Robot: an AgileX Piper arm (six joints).
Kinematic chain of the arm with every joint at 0, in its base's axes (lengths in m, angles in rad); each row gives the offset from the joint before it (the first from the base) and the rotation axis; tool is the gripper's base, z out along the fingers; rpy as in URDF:
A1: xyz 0 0 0.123 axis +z
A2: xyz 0 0 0 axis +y
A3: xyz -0.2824 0 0.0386 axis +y
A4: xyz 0.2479 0 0.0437 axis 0.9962 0 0.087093
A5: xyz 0 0 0 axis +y
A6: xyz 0.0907 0 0.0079 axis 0.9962 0 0.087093
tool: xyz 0 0 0 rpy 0 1.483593 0
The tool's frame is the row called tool.
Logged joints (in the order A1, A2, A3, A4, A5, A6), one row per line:
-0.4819, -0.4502, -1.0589, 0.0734, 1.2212, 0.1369
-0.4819, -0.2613, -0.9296, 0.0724, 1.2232, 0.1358
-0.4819, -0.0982, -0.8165, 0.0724, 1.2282, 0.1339
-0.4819, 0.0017, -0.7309, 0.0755, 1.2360, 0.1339
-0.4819, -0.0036, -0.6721, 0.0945, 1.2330, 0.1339
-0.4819, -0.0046, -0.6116, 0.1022, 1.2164, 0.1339
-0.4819, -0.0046, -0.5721, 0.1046, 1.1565, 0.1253
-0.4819, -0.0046, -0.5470, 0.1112, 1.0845, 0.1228
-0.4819, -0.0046, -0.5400, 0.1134, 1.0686, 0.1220
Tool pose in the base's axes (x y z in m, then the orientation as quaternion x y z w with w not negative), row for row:
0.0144, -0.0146, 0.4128, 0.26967, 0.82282, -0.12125, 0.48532
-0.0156, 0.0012, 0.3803, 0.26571, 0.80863, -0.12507, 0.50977
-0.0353, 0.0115, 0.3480, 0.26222, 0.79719, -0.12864, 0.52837
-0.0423, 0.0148, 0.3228, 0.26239, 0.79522, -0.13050, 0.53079
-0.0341, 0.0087, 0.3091, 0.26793, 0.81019, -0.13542, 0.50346
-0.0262, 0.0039, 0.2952, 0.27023, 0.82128, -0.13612, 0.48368
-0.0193, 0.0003, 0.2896, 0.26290, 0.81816, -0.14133, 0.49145
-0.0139, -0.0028, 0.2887, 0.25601, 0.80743, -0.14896, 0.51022
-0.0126, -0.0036, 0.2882, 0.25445, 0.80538, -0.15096, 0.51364
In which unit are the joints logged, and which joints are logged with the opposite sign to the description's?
The joints are logged in radians. Opposite sign: A2, A4.
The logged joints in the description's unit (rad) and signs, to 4 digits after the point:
-0.4819, 0.4502, -1.0589, -0.0734, 1.2212, 0.1369
-0.4819, 0.2613, -0.9296, -0.0724, 1.2232, 0.1358
-0.4819, 0.0982, -0.8165, -0.0724, 1.2282, 0.1339
-0.4819, -0.0017, -0.7309, -0.0755, 1.2360, 0.1339
-0.4819, 0.0036, -0.6721, -0.0945, 1.2330, 0.1339
-0.4819, 0.0046, -0.6116, -0.1022, 1.2164, 0.1339
-0.4819, 0.0046, -0.5721, -0.1046, 1.1565, 0.1253
-0.4819, 0.0046, -0.5470, -0.1112, 1.0845, 0.1228
-0.4819, 0.0046, -0.5400, -0.1134, 1.0686, 0.1220

